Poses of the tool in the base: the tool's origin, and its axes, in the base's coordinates. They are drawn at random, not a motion.
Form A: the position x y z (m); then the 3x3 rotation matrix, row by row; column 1 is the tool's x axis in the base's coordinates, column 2 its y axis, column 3 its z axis. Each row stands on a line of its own.
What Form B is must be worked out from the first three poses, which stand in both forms.
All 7 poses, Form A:
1:
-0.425 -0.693 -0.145
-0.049 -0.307 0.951
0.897 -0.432 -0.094
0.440 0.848 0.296
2:
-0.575 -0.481 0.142
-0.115 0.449 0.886
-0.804 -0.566 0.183
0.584 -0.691 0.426
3:
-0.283 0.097 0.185
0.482 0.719 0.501
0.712 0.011 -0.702
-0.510 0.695 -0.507
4:
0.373 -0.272 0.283
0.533 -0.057 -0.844
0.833 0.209 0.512
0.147 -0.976 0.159
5:
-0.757 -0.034 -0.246
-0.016 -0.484 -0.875
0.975 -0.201 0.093
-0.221 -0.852 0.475
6:
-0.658 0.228 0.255
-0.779 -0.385 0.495
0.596 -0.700 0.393
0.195 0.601 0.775
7:
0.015 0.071 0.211
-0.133 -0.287 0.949
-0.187 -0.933 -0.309
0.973 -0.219 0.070
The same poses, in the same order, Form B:
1:
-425 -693 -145
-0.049 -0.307 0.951
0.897 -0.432 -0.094
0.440 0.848 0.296

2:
-575 -481 142
-0.115 0.449 0.886
-0.804 -0.566 0.183
0.584 -0.691 0.426

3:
-283 97 185
0.482 0.719 0.501
0.712 0.011 -0.702
-0.510 0.695 -0.507

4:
373 -272 283
0.533 -0.057 -0.844
0.833 0.209 0.512
0.147 -0.976 0.159

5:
-757 -34 -246
-0.016 -0.484 -0.875
0.975 -0.201 0.093
-0.221 -0.852 0.475

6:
-658 228 255
-0.779 -0.385 0.495
0.596 -0.700 0.393
0.195 0.601 0.775

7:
15 71 211
-0.133 -0.287 0.949
-0.187 -0.933 -0.309
0.973 -0.219 0.070

